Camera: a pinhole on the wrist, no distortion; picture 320 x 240 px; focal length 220.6 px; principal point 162.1 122.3 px. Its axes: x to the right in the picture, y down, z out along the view. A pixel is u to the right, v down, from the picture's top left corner.
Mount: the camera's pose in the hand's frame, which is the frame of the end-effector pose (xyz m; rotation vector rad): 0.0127 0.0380 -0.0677 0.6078 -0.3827 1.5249
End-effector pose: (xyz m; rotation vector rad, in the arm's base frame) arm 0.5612 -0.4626 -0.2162 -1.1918 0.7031 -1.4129
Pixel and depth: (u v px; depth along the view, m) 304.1 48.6 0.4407
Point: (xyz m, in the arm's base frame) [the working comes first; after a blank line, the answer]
In the camera's frame: 0.2837 -0.1472 0.4407

0.9931 -0.5980 -0.0321
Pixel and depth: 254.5 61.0 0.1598
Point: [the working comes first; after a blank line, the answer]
In the camera's frame: 0.0669 -0.0444 0.1598

0.6571 -0.5213 -0.1651
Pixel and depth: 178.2 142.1 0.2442
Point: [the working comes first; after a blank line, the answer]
In the camera's frame: 0.0178 0.0219 0.2442

0.6613 -0.4386 -0.0811
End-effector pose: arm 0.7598 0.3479 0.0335 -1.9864 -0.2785 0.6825
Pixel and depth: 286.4 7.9 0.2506
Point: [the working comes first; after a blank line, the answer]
In the camera's frame: 0.1412 -0.1300 0.2506

0.7923 0.5713 -0.1118
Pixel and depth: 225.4 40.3 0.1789
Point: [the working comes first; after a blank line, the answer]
In the camera's frame: 0.0513 -0.0665 0.1789

0.7920 0.4782 -0.0191
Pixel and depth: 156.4 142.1 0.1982
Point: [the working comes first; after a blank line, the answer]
In the camera's frame: -0.0051 0.0178 0.1982

0.7340 0.4655 0.0654
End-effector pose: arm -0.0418 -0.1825 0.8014 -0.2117 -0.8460 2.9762
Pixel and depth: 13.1 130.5 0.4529
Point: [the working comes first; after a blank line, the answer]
In the camera's frame: -0.3059 0.0168 0.4529

-0.1063 0.1658 1.1431
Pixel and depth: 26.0 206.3 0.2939
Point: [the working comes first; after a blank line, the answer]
In the camera's frame: -0.1813 0.1119 0.2939

0.0104 0.0184 1.0228
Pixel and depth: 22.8 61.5 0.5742
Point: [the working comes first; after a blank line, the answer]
In the camera's frame: -0.3626 -0.1583 0.5742

-0.2984 0.2499 1.2111
